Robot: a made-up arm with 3 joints. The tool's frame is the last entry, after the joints.
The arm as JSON. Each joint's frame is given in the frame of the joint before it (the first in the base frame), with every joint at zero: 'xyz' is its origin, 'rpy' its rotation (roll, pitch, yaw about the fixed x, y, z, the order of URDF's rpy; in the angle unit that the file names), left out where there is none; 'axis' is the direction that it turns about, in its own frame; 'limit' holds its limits. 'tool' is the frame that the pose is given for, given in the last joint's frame.
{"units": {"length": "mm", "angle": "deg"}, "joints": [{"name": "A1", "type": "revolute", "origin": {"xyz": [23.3, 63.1, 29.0], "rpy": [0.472, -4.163, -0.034]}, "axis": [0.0, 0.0, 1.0], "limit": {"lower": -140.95, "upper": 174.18}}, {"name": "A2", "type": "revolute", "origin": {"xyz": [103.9, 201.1, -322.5], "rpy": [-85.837, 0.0, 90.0]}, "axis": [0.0, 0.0, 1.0], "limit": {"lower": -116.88, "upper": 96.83}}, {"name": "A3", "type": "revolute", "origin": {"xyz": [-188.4, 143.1, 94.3], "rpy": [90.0, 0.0, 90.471]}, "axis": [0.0, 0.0, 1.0], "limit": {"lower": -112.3, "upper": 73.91}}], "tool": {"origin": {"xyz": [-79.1, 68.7, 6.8], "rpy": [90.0, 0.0, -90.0]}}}
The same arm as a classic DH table. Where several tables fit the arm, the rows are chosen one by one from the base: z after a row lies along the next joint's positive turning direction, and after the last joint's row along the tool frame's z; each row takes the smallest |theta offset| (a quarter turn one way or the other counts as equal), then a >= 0, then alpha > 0; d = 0 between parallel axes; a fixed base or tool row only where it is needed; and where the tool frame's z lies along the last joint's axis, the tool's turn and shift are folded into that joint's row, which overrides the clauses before.
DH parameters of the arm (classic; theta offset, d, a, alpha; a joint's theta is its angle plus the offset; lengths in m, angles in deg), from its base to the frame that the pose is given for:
base (fixed): -83.56 0.4417 -0.0601 4.19
A1: -6.46 -0.7288 -0.2011 85.84
A2: -89.53 -0.0099 0.1446 90
A3: 90 -0.1804 0.0687 -90
tool (fixed): -180 0.0791 0 0
Joint limits (deg, base to tool): -140.95..174.18 -116.88..96.83 -112.3..73.91

